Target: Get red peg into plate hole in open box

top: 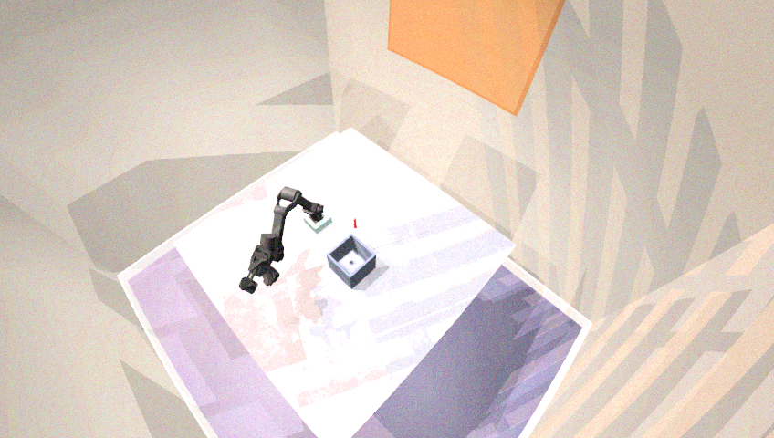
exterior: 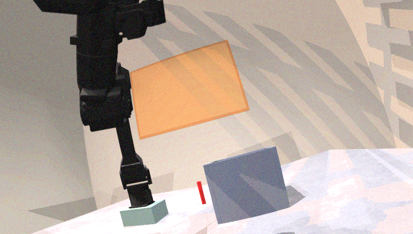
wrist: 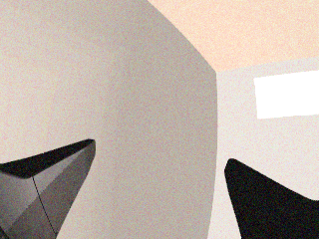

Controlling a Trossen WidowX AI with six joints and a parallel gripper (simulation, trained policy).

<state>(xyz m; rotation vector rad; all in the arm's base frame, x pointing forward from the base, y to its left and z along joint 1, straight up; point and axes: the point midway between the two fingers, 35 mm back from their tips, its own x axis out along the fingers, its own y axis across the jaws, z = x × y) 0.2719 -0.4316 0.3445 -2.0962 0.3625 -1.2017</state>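
Now: gripper tip 13 cm past the red peg, 58 cm to the right of it and 38 cm above it. Also, from my gripper tip: pale plate 4 cm ahead, 41 cm to the left, 37 cm below.
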